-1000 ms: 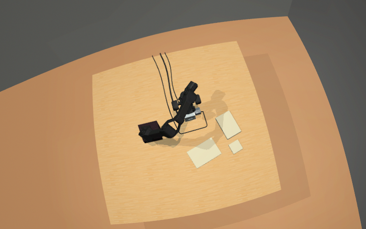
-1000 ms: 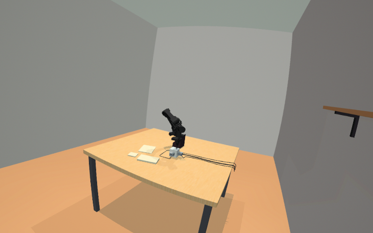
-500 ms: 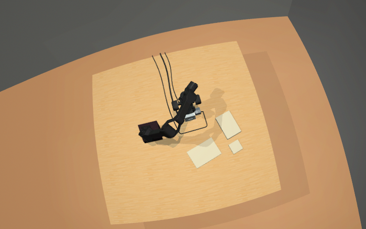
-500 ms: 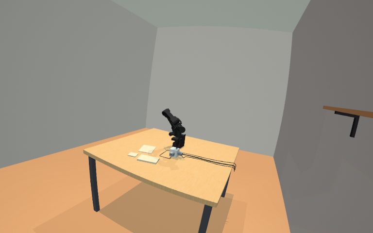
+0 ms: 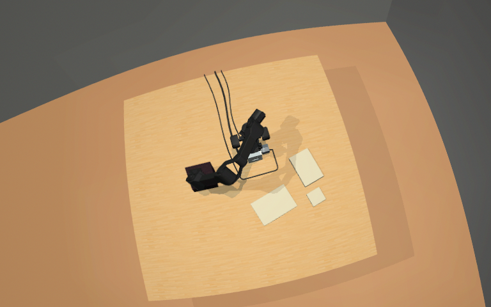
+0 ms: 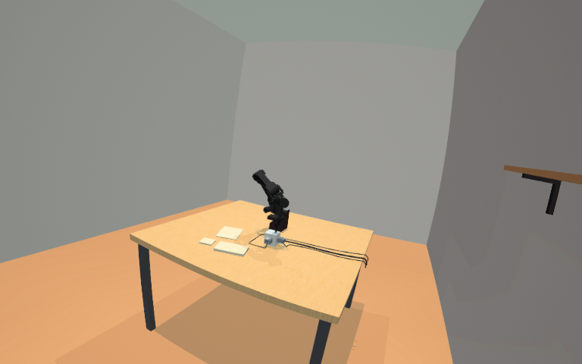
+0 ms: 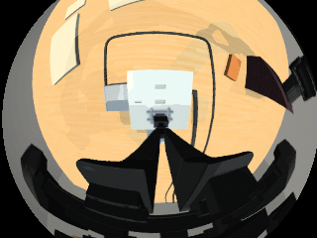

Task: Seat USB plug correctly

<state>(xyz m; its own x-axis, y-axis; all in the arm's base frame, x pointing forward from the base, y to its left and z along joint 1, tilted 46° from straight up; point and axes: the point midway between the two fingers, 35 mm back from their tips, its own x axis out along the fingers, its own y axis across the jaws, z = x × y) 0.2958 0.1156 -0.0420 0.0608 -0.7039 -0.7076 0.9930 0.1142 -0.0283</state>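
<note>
The black USB plug lies 20 mm below my gripper tip. Round my gripper tip: orange block: 150 mm behind, 100 mm to the right, 100 mm below.
</note>
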